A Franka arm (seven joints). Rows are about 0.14 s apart.
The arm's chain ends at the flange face. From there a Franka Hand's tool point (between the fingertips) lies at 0.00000 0.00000 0.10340 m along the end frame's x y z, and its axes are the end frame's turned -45 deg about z.
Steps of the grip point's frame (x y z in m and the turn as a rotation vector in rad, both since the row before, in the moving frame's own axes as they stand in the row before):
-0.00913 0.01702 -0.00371 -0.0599 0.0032 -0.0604
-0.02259 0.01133 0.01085 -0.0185 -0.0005 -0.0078
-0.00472 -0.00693 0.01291 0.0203 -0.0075 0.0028
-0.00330 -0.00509 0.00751 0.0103 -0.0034 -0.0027
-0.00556 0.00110 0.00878 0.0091 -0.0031 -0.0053
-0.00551 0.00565 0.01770 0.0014 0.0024 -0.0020
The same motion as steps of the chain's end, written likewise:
0.00085 0.01449 -0.00352 -0.0401 0.0446 -0.0604
-0.00928 0.02260 0.01087 -0.0134 0.0127 -0.0078
-0.00621 -0.00062 0.01293 0.0091 -0.0197 0.0028
-0.00493 -0.00076 0.00752 0.0049 -0.0097 -0.0027
-0.00226 0.00515 0.00878 0.0042 -0.0086 -0.0053
0.00003 0.00817 0.01770 0.0027 0.0007 -0.0020

